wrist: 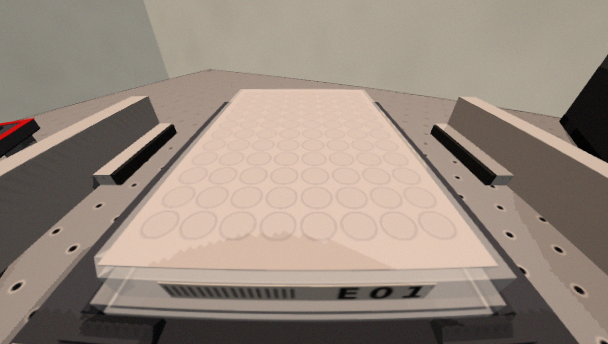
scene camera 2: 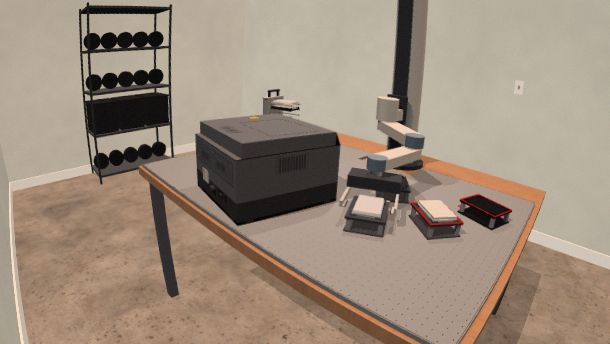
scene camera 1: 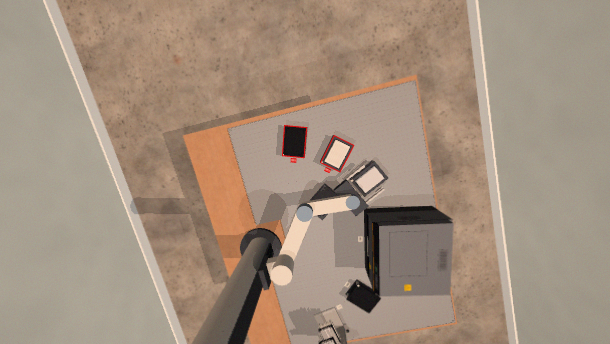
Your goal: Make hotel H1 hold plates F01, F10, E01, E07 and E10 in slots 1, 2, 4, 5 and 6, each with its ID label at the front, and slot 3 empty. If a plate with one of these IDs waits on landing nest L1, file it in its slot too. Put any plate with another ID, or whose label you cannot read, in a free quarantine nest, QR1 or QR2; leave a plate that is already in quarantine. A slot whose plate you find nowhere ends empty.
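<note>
Plate E01 (scene camera 1: 370, 179) (scene camera 2: 369, 206) (wrist: 300, 200) lies flat on landing nest L1 (scene camera 2: 366, 220) (wrist: 295, 331); its ID label faces the wrist camera. My gripper (scene camera 1: 371, 177) (scene camera 2: 370, 204) (wrist: 303, 113) is open, one finger along each long side of the plate, with gaps between pads and plate. One red-rimmed quarantine nest (scene camera 1: 294, 141) (scene camera 2: 485, 205) is empty. The other red-rimmed nest (scene camera 1: 323, 161) (scene camera 2: 451, 223) holds a pale plate (scene camera 1: 338, 153) (scene camera 2: 437, 210) with its label unreadable. Hotel H1 (scene camera 1: 327, 330) (scene camera 2: 267, 106) shows partly, with pale plates; their labels and slots cannot be made out.
A large dark-grey machine (scene camera 1: 420, 250) (scene camera 2: 270, 170) stands close beside L1. A black-topped nest (scene camera 1: 363, 296) stands between it and the hotel. Another dark stand (scene camera 2: 403, 194) is partly hidden behind the gripper. The arm's column (scene camera 2: 404, 50) rises at the table's rear.
</note>
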